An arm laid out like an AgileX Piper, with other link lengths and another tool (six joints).
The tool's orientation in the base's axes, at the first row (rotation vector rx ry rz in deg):
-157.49 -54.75 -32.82
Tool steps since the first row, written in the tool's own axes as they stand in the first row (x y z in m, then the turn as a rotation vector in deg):
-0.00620 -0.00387 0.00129 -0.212 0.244 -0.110
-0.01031 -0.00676 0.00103 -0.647 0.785 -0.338
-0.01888 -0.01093 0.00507 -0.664 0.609 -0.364
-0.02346 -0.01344 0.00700 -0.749 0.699 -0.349
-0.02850 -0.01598 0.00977 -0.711 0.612 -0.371
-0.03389 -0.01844 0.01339 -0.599 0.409 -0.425
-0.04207 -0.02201 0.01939 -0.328 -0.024 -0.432
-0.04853 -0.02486 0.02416 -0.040 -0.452 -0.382
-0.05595 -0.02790 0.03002 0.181 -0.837 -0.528
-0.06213 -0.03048 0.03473 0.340 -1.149 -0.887
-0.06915 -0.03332 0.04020 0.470 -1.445 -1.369
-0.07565 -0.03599 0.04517 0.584 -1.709 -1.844
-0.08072 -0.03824 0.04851 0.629 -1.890 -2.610
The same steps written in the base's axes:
-0.00650 -0.00008 -0.00358 -0.033 -0.340 0.004
-0.01135 -0.00020 -0.00492 -0.075 -1.069 0.011
-0.01892 -0.00059 -0.01197 -0.205 -0.949 0.035
-0.02322 -0.00065 -0.01551 -0.206 -1.062 -0.017
-0.02761 -0.00070 -0.02001 -0.239 -0.980 0.022
-0.03195 -0.00076 -0.02543 -0.302 -0.775 0.125
-0.03828 -0.00084 -0.03412 -0.380 -0.288 0.259
-0.04329 -0.00087 -0.04101 -0.426 0.221 0.349
-0.04878 -0.00097 -0.04929 -0.552 0.602 0.587
-0.05344 -0.00107 -0.05602 -0.740 0.831 0.992
-0.05864 -0.00122 -0.06378 -0.976 0.997 1.496
-0.06351 -0.00136 -0.07088 -1.201 1.131 1.985
-0.06757 -0.00149 -0.07592 -1.511 1.078 2.708

